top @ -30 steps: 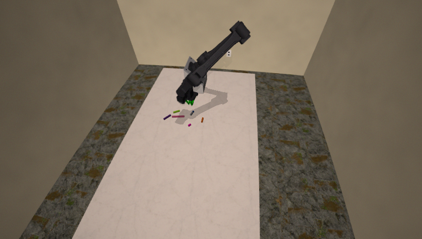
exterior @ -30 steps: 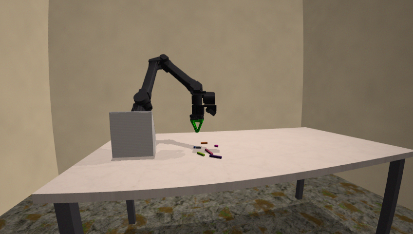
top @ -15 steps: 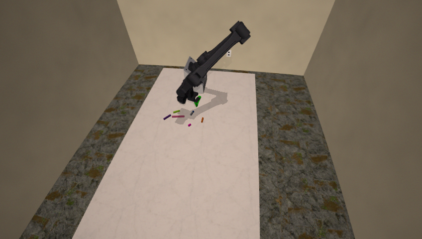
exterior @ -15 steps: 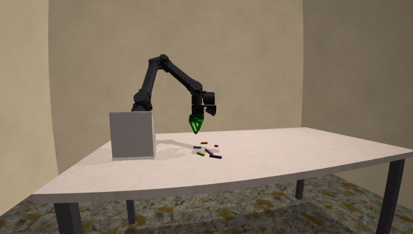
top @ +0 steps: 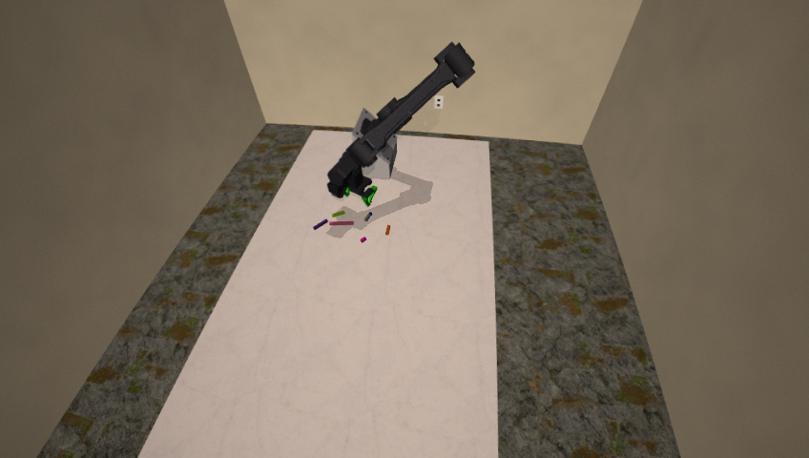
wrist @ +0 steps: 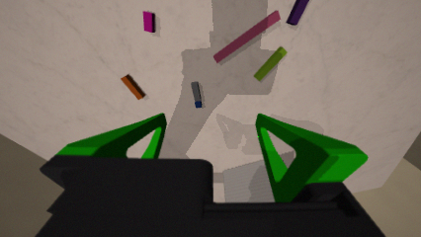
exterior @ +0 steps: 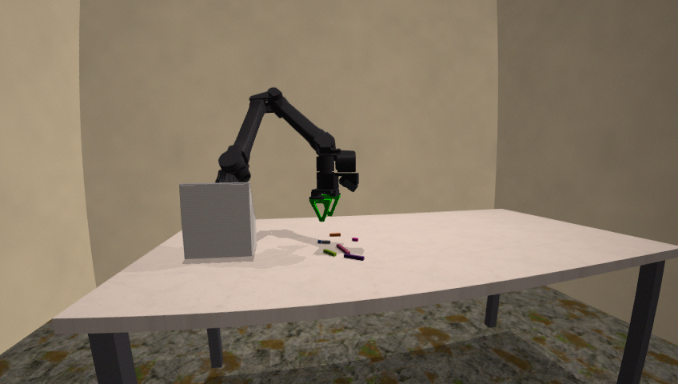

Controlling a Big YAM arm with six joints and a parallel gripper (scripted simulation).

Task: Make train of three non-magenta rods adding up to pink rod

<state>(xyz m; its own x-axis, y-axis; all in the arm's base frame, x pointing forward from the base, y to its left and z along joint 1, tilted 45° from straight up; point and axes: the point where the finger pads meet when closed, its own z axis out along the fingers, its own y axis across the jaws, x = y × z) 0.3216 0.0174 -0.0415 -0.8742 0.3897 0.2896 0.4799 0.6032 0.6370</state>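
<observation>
Right now the lime rod is 100 mm below my hand, 90 mm to the right of it and 10 mm behind it. From my hand the other things lie so: pink rod (100 mm below, 70 mm to the right, 40 mm ahead); then blue rod (100 mm below, 30 mm to the left, 20 mm behind); then grey rod (100 mm below, 30 mm to the left).
</observation>
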